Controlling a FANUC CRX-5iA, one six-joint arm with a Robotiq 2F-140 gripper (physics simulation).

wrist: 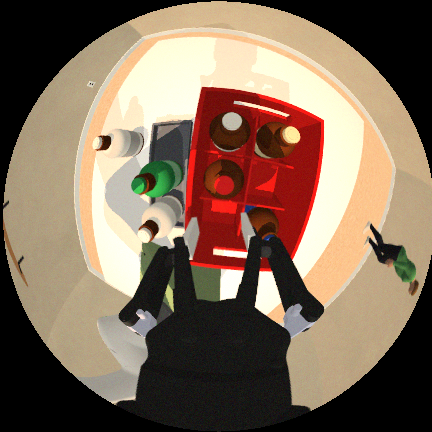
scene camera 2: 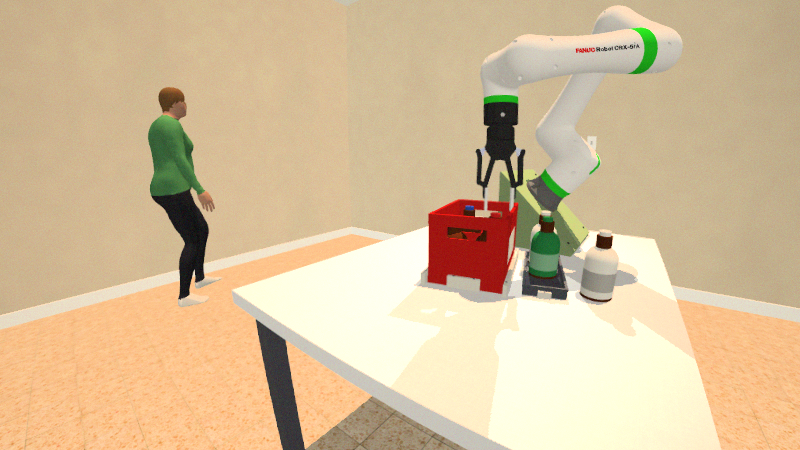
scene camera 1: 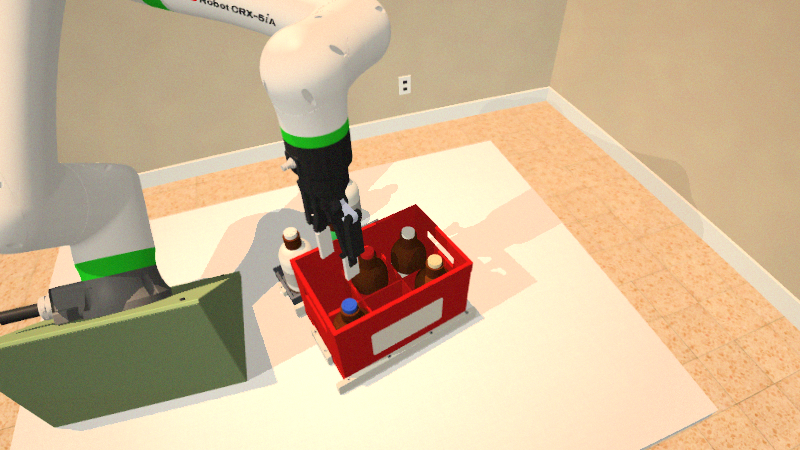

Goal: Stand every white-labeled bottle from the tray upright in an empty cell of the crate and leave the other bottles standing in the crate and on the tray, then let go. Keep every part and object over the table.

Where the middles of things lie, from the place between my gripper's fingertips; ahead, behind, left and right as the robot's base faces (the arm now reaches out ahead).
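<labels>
My hand is 6 cm short of the red-capped bottle [scene camera 1: 373, 276], 1 cm to the right of it and 8 cm above it. Counting from my hand, I find the blue-capped bottle [wrist: 265, 222] 2 cm behind, 9 cm to the right and 8 cm below. The white-labeled bottle [scene camera 1: 408, 254] stands 2 cm to the left of my hand, 15 cm ahead of it and 8 cm below it, while the green bottle [scene camera 2: 545, 245] is 3 cm ahead of that same hand, 14 cm to the left of it and 8 cm below it.
</labels>
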